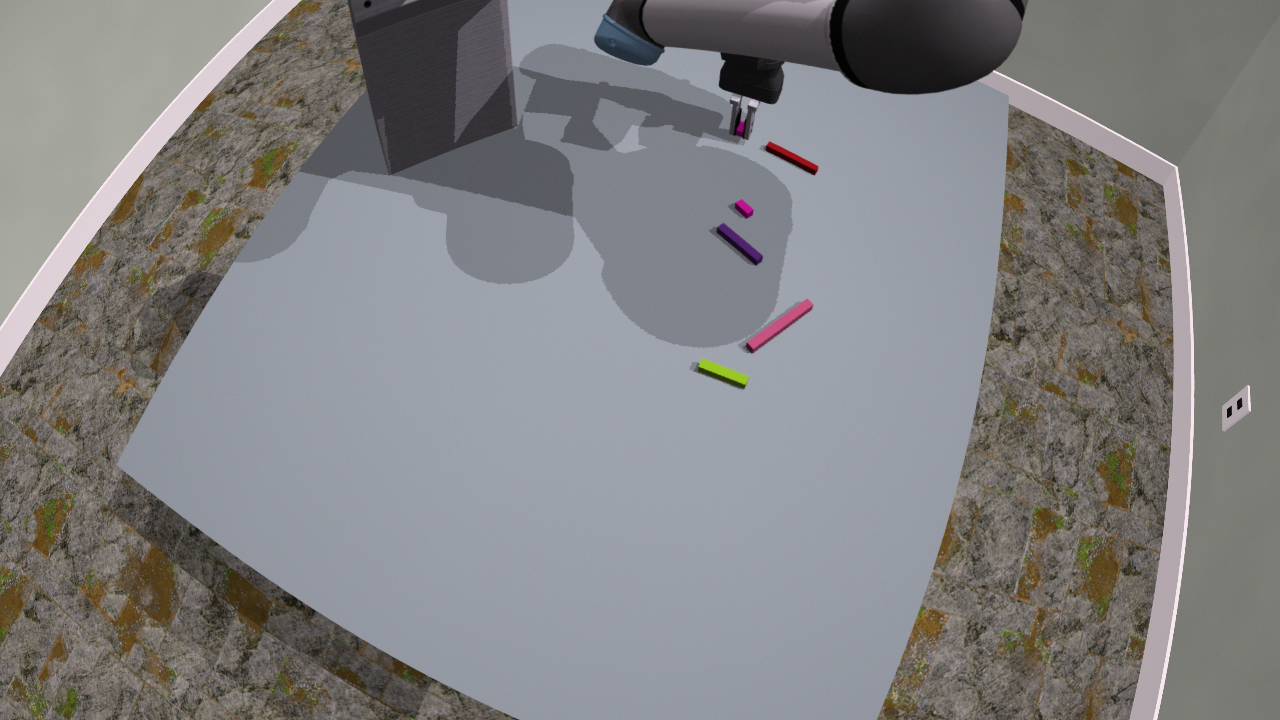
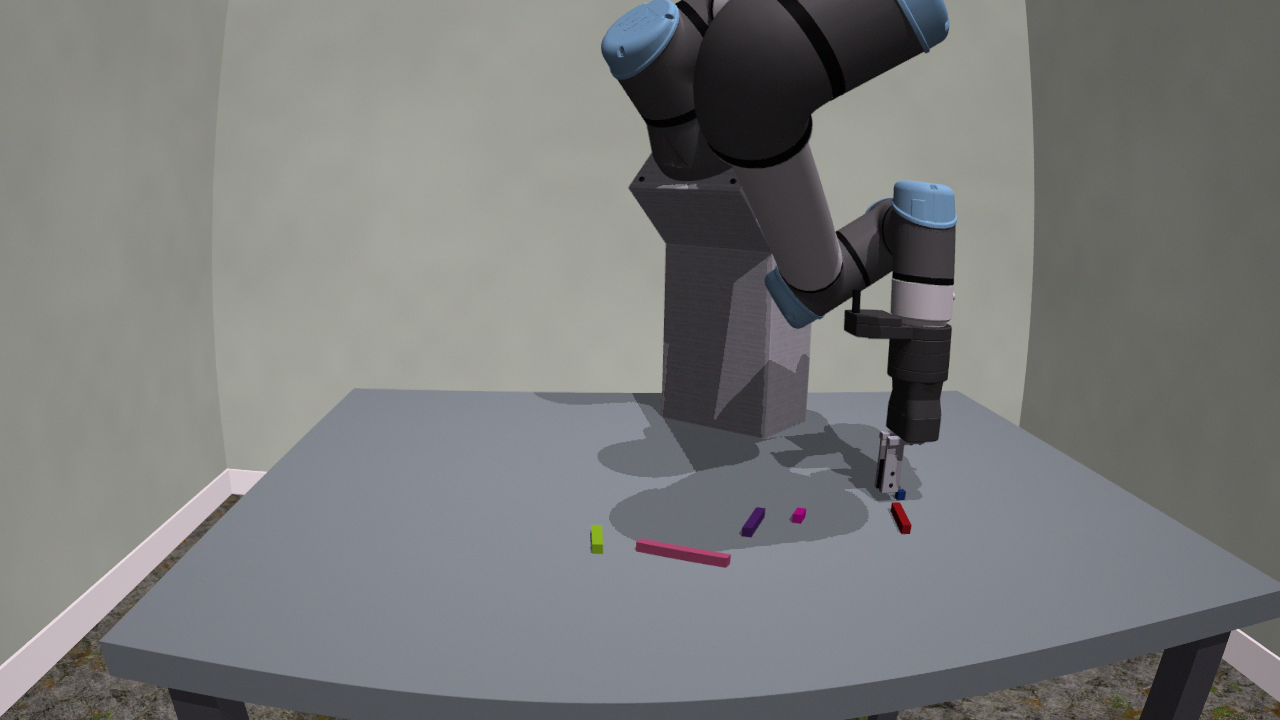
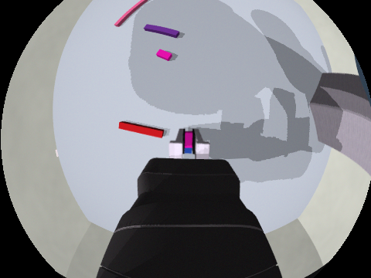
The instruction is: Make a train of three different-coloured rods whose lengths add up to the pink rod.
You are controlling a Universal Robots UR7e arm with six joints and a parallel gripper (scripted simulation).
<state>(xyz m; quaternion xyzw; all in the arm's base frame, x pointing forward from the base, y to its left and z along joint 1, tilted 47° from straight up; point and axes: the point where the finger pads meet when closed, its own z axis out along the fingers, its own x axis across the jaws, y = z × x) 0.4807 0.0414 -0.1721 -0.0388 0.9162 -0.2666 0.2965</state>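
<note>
The small blue rod lies 3 cm below my hand and 2 cm to the left of it. The rest, counted from my hand: purple rod (17 cm to the right, 3 cm below, 3 cm ahead); red rod (7 cm ahead, 3 cm below, 2 cm to the right); pink rod (26 cm to the right, 9 cm ahead, 3 cm below).
</note>
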